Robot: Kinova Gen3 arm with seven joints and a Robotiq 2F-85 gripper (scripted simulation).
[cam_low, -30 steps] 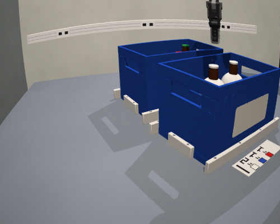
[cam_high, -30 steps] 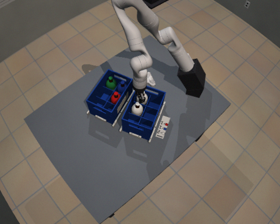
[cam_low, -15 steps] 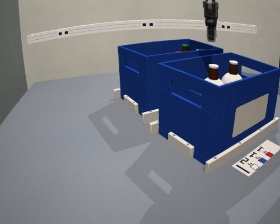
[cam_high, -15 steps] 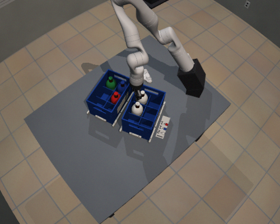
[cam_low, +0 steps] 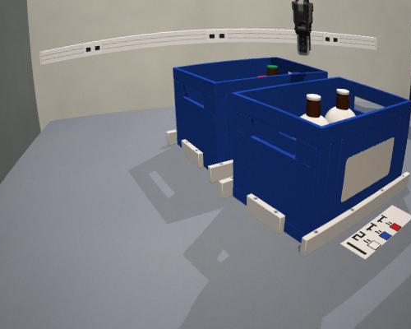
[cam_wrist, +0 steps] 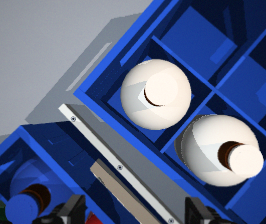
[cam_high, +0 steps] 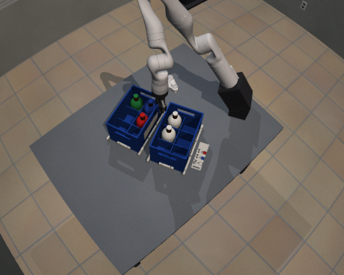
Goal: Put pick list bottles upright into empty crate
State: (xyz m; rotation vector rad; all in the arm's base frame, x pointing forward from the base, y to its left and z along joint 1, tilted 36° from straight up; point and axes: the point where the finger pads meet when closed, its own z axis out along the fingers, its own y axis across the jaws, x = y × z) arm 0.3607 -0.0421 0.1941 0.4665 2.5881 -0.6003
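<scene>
My gripper is now 2 cm past the blue-label bottle, 9 cm to the left of it and 15 cm above it. Also, from my hand: white bottle 6 cm behind, 5 cm to the left, 15 cm below; green-label bottle 1 cm ahead, 17 cm to the right, 15 cm below; red-label bottle 7 cm ahead, 6 cm to the right, 15 cm below.
</scene>
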